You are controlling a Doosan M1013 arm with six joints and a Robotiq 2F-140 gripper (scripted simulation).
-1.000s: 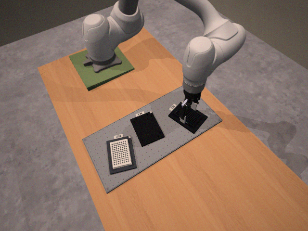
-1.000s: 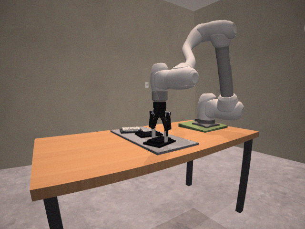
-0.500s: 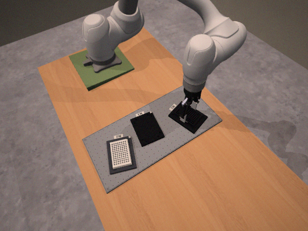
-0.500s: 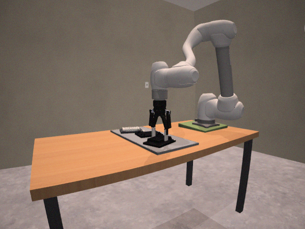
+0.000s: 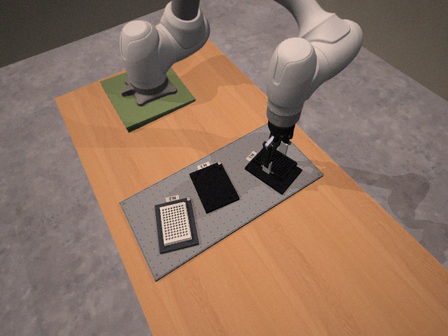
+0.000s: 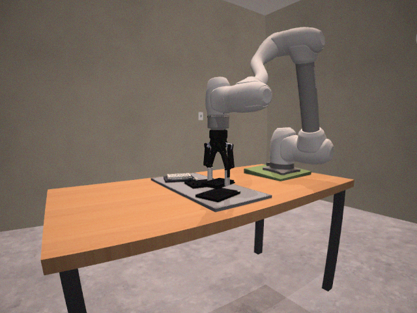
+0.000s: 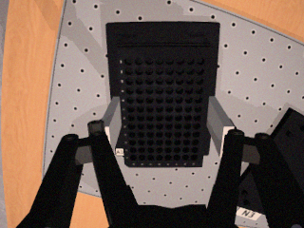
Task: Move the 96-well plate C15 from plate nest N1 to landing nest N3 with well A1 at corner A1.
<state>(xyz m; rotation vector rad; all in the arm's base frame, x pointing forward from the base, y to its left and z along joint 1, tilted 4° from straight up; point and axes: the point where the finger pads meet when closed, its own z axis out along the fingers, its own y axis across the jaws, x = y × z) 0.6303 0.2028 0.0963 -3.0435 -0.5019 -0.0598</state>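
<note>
Now: the black landing nest N3 21 cm to the right of my hand, 7 cm below it and 5 cm behind it. From my hand the other things lie so: black 96-well plate C15 (2 cm below); black plate nest N1 (7 cm below); N1 label (9 cm behind, 8 cm below, 3 cm to the right).
</note>
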